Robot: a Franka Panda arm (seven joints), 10 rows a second.
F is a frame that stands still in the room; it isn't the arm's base.
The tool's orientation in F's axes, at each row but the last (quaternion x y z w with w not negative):
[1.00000, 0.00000, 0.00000, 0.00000]
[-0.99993, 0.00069, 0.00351, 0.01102]
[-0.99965, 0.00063, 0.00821, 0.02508]
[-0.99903, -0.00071, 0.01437, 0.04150]
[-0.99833, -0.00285, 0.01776, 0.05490]
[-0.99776, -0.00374, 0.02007, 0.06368]
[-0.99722, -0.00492, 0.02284, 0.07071]
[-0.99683, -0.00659, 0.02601, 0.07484]
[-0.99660, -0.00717, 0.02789, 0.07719]
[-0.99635, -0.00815, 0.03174, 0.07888]
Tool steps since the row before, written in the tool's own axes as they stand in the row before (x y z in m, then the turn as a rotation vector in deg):
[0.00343, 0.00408, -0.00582, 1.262, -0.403, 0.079]
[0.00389, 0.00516, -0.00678, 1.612, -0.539, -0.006]
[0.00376, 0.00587, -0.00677, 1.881, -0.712, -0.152]
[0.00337, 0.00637, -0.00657, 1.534, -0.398, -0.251]
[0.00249, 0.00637, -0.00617, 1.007, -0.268, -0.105]
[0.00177, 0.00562, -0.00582, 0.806, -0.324, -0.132]
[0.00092, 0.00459, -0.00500, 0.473, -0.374, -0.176]
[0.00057, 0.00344, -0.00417, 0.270, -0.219, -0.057]
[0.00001, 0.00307, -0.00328, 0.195, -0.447, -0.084]
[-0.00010, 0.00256, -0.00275, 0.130, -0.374, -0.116]
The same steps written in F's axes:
[0.00343, -0.00408, 0.00582, 1.262, 0.403, -0.079]
[0.00393, -0.00531, 0.00664, 1.613, 0.537, 0.007]
[0.00386, -0.00621, 0.00640, 1.884, 0.702, 0.157]
[0.00356, -0.00688, 0.00592, 1.540, 0.380, 0.239]
[0.00273, -0.00699, 0.00534, 1.009, 0.263, 0.098]
[0.00203, -0.00630, 0.00498, 0.809, 0.313, 0.140]
[0.00118, -0.00524, 0.00426, 0.478, 0.352, 0.206]
[0.00082, -0.00401, 0.00357, 0.271, 0.213, 0.075]
[0.00023, -0.00354, 0.00276, 0.195, 0.432, 0.141]
[0.00011, -0.00296, 0.00231, 0.133, 0.354, 0.165]

